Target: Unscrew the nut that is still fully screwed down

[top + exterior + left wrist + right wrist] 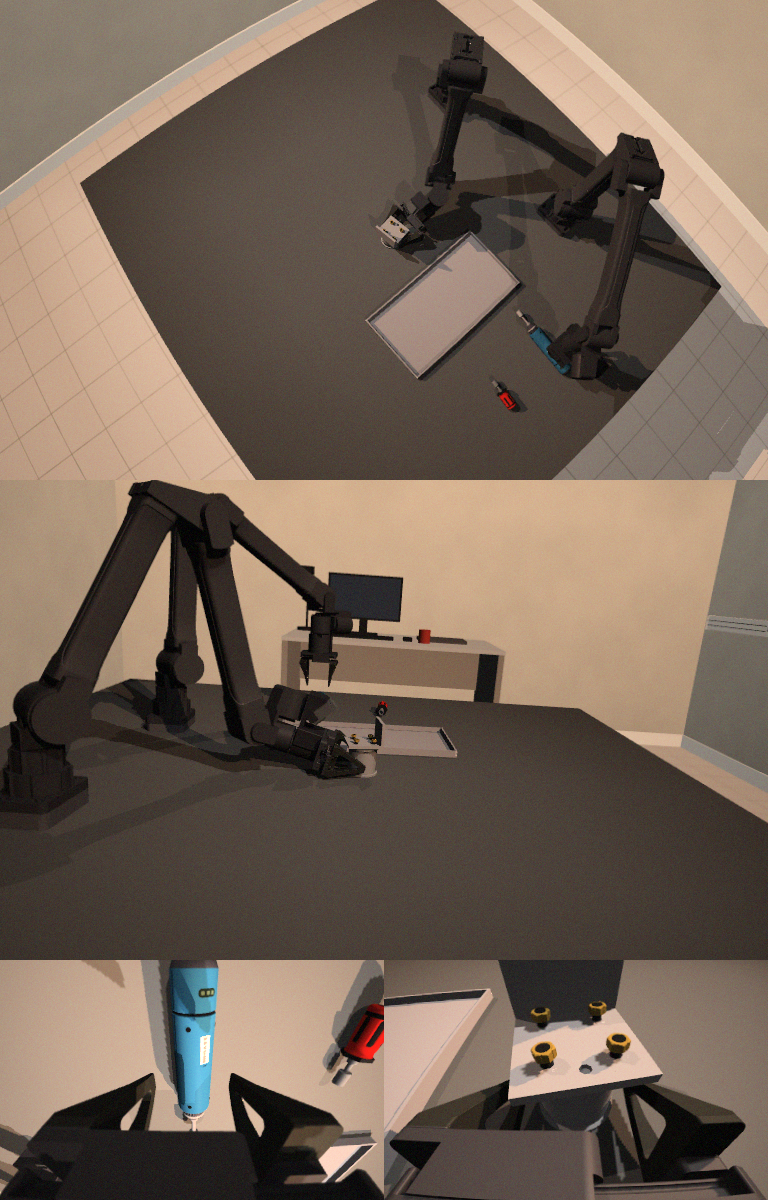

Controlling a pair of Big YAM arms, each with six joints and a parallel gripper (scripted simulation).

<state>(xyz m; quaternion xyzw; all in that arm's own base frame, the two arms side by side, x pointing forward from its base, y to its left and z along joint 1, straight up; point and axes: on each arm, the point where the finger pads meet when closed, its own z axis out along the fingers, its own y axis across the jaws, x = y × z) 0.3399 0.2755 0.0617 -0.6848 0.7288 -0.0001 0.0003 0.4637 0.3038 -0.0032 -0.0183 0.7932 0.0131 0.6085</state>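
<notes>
Now: right hand 10 mm below the joint module. The rest, counted from my right hand: shallow grey tray (250 mm to the left, 20 mm below); then nut (50 mm above, 20 mm to the left, 20 mm ahead); then grey bracket (50 mm above).
</notes>
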